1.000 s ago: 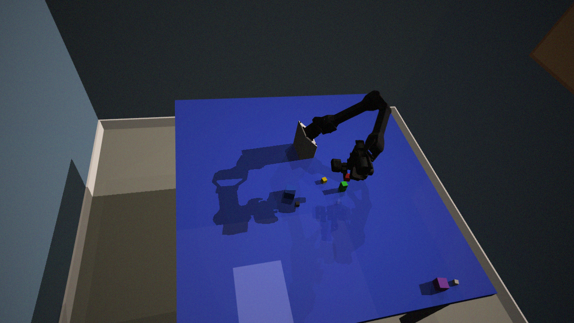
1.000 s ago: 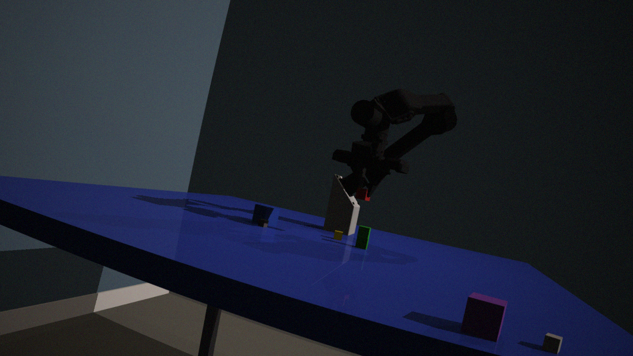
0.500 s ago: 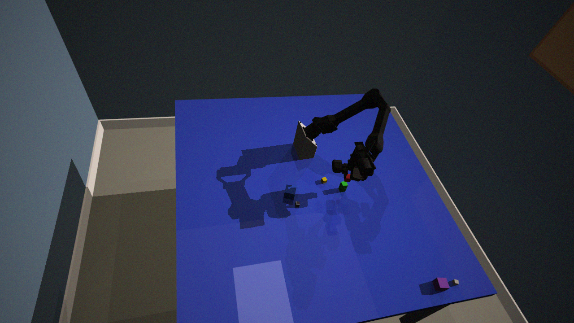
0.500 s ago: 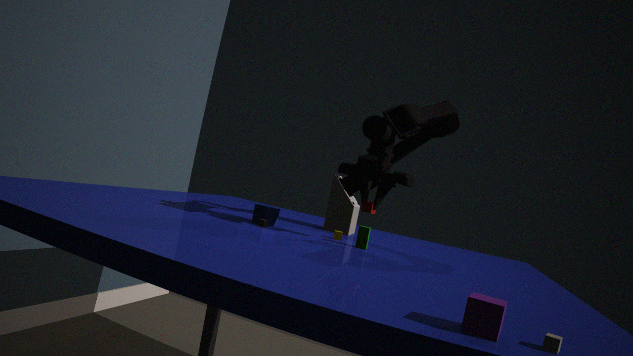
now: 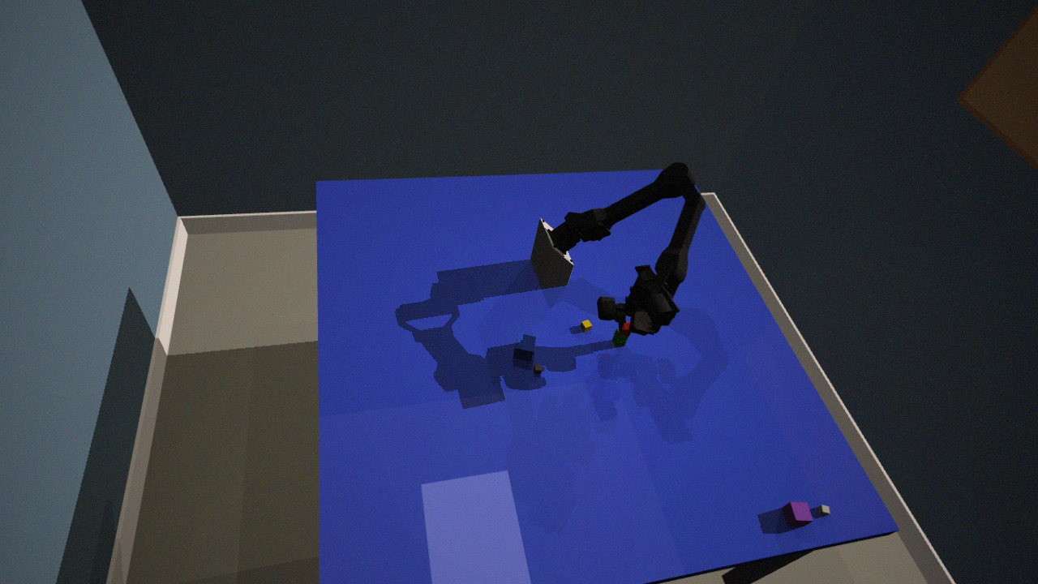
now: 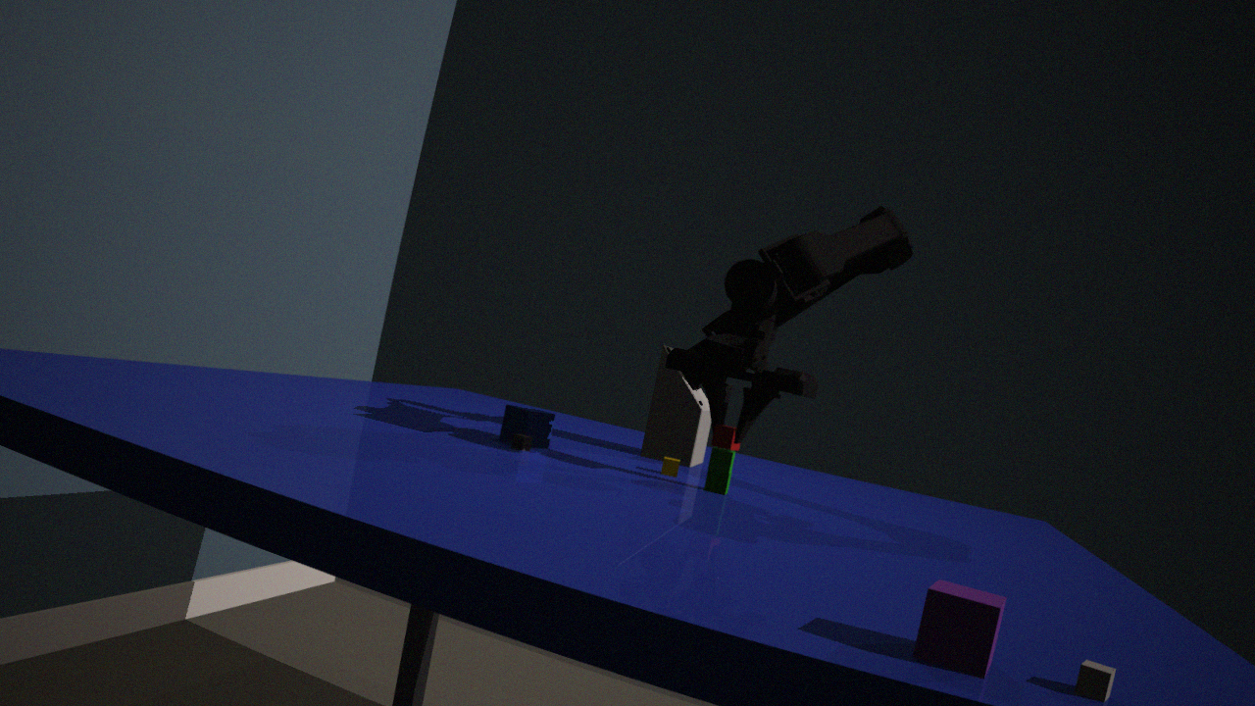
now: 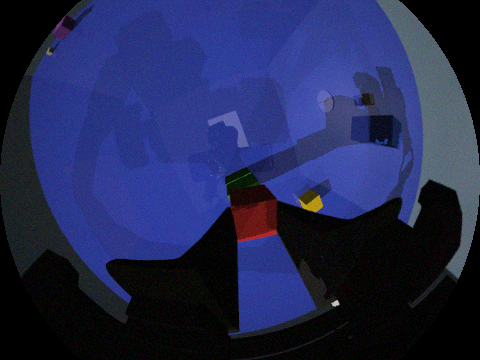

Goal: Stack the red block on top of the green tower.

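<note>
Right now the red block is right at my gripper tip. From my gripper tip the other things lie so: tiny grey cube: 30 mm ahead, 250 mm to the right, 60 mm below; then small yellow block: 70 mm behind, 70 mm to the right, 50 mm below; then blue block: 30 mm behind, 270 mm to the right, 40 mm below.
</note>
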